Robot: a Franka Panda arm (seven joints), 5 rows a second.
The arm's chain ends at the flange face. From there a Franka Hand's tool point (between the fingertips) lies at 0.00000 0.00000 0.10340 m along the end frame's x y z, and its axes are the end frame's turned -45 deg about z.
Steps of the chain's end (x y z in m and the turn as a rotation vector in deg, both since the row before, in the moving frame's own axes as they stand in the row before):
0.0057 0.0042 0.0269 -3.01 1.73 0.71
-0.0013 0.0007 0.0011 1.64 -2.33 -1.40
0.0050 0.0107 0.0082 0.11 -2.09 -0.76
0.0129 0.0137 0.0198 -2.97 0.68 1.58
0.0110 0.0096 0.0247 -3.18 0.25 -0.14
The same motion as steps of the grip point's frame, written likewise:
-0.0006 0.0130 0.0267 -3.35 -0.91 0.71
-0.0024 -0.0055 0.0010 2.81 -0.49 -1.40
-0.0066 0.0083 0.0081 1.56 -1.40 -0.76
-0.0036 0.0234 0.0197 -2.58 -1.62 1.58
-0.0027 0.0189 0.0245 -2.43 -2.07 -0.14

